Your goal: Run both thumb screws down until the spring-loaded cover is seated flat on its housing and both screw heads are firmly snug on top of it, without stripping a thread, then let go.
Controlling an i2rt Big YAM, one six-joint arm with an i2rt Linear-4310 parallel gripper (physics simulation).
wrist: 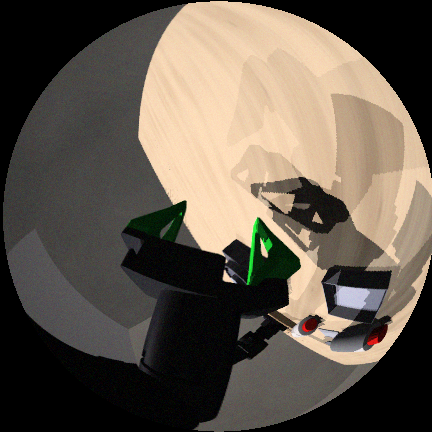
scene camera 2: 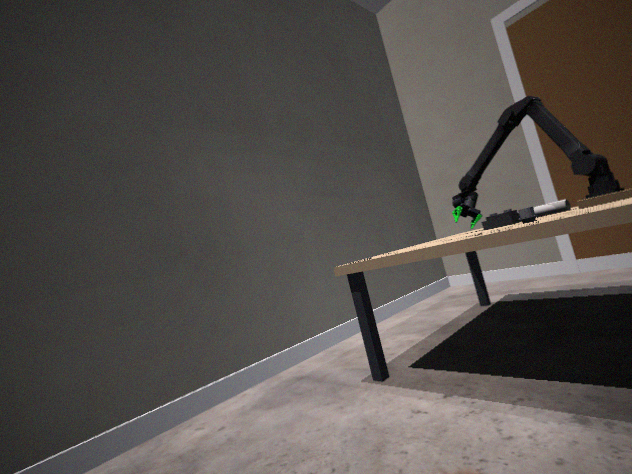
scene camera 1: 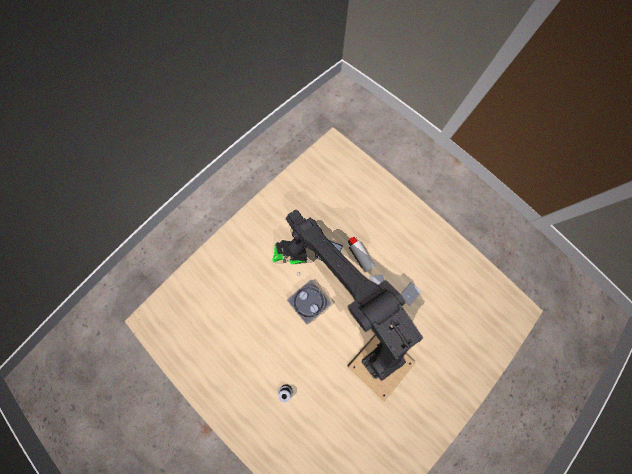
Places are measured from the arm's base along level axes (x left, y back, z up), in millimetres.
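Where they show: gripper, fingertip midpoint: (wrist: 220, 212) (scene camera 2: 464, 225) (scene camera 1: 281, 261); arm's base, origin of the base link: (wrist: 275, 321) (scene camera 2: 605, 195).
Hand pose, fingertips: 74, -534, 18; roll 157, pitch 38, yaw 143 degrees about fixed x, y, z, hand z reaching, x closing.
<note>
Things, the pixels of their centre, and the offset from my fingertips, as dx, dy, dz.
- dark square housing, body centre: (wrist: 251, 277) (scene camera 1: 308, 301) (scene camera 2: 502, 219) +7, +191, -16
- round cover, body centre: (scene camera 1: 308, 301) +8, +191, -2
- small pale piece, body centre: (scene camera 1: 298, 273) -26, +74, -44
- square tray, body centre: (wrist: 354, 299) -183, +77, -34
- grey plate, body centre: (scene camera 1: 410, 293) -345, +423, -43
- small round silver-black object, body centre: (scene camera 2: 527, 215) (scene camera 1: 285, 394) +290, +415, -20
The dark square housing (scene camera 1: 293, 302) (scene camera 2: 501, 219) has a round cover (scene camera 1: 309, 303) on top. Two pale slotted screw heads, one (scene camera 1: 303, 295) nearer the gripper and one (scene camera 1: 313, 308) farther off, show on the cover. Whether the cover sits flat or the heads touch it cannot be told. My gripper (scene camera 1: 286, 259) (scene camera 2: 465, 222) (wrist: 220, 212) has green fingertips, stands open and empty, and hangs above the table, beyond the housing's upper-left side in scene camera 1. In the wrist view the gripper body hides much of the housing's area, and the screw heads cannot be made out.
A small pale piece (scene camera 1: 298, 273) lies between gripper and housing. A square tray (wrist: 356, 297) is partly under the arm in scene camera 1. Red-capped white cylinders (scene camera 1: 360, 255) (wrist: 306, 326) and a grey plate (scene camera 1: 410, 292) lie near the arm. A small round silver-black object (scene camera 1: 284, 392) stands apart.
</note>
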